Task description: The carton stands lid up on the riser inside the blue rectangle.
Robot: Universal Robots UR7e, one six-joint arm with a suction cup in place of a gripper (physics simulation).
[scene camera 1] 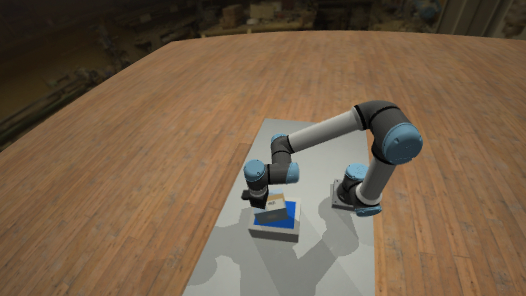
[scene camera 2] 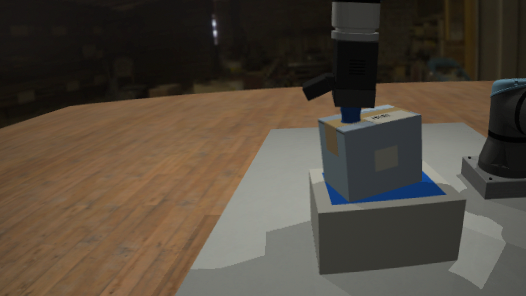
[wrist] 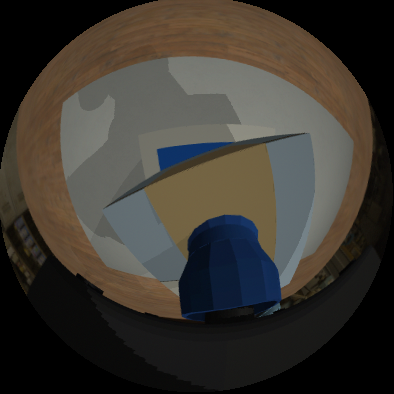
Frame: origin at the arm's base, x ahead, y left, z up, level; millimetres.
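Where they show: hand, its tool point: (scene camera 2: 350, 127) (wrist: 221, 226); arm's base, origin of its link: (scene camera 1: 349, 193) (scene camera 2: 506, 166).
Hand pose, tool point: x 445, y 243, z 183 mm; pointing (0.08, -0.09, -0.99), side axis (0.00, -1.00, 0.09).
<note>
Things, the pixels of their top centre, and the offset from my tool point. Level surfaces: height alone.
- pale blue-grey carton, centre of its top: (wrist: 243, 284) (scene camera 2: 370, 113) (scene camera 1: 269, 199) 38 mm back, 17 mm right, 21 mm up
- blue rectangle, centre of its top: (wrist: 215, 208) (scene camera 2: 379, 182) (scene camera 1: 275, 213) 56 mm back, 18 mm right, 111 mm down
- grey riser, centre of its top: (wrist: 215, 208) (scene camera 2: 379, 182) (scene camera 1: 275, 213) 56 mm back, 18 mm right, 111 mm down
- grey mat, height of its surface: 231 mm down
The pale blue-grey carton (scene camera 1: 270, 215) (scene camera 2: 400, 175) (wrist: 296, 175), with tan tape and a label on its top, is over the blue rectangle (scene camera 1: 291, 218) (scene camera 2: 427, 188) (wrist: 175, 155) on the grey riser (scene camera 1: 275, 235) (scene camera 2: 390, 240) (wrist: 149, 141). It looks lid up and roughly upright, turned at an angle to the rectangle's edges. Its bottom is at or very close to the riser's top; a small gap cannot be ruled out. My gripper's blue suction cup (scene camera 2: 351, 116) (wrist: 225, 235) is on the taped top, toward the left end in scene camera 2. The carton hides part of the rectangle.
The riser stands on a grey mat (scene camera 1: 320, 280) (scene camera 2: 240, 220) (wrist: 280, 100) on the wooden table (scene camera 1: 125, 175) (scene camera 2: 125, 175). The arm's base (scene camera 1: 342, 200) (scene camera 2: 500, 184) stands right of the riser. The arm's shadow crosses the mat.
</note>
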